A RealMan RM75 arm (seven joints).
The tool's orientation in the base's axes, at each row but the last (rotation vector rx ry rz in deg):
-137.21 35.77 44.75
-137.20 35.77 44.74
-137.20 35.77 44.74
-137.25 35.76 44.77
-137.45 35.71 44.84
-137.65 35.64 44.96
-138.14 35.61 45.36
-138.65 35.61 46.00
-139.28 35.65 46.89
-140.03 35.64 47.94
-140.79 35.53 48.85
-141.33 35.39 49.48
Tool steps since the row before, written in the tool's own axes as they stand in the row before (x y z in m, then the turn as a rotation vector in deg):
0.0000 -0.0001 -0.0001 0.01 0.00 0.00
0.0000 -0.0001 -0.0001 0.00 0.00 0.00
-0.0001 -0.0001 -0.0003 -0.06 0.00 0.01
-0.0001 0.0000 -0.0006 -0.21 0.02 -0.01
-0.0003 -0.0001 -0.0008 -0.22 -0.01 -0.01
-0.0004 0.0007 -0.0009 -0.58 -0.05 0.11
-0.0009 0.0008 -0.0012 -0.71 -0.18 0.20
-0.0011 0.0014 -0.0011 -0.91 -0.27 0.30
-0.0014 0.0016 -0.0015 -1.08 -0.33 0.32
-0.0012 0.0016 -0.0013 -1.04 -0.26 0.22
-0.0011 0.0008 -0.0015 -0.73 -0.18 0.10
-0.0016 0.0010 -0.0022 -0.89 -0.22 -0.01
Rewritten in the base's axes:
0.0001 0.0000 0.0001 0.01 0.00 -0.01
0.0001 0.0000 0.0001 0.00 0.00 0.00
0.0001 -0.0001 0.0003 -0.05 0.02 0.03
0.0002 -0.0003 0.0005 -0.16 0.03 0.13
0.0002 -0.0003 0.0008 -0.15 0.06 0.15
-0.0003 -0.0010 0.0006 -0.44 0.25 0.31
-0.0006 -0.0011 0.0011 -0.49 0.44 0.38
-0.0011 -0.0014 0.0010 -0.63 0.62 0.46
-0.0013 -0.0017 0.0015 -0.72 0.72 0.58
-0.0012 -0.0017 0.0012 -0.69 0.60 0.60
-0.0005 -0.0012 0.0016 -0.46 0.39 0.46
-0.0007 -0.0016 0.0023 -0.50 0.40 0.65

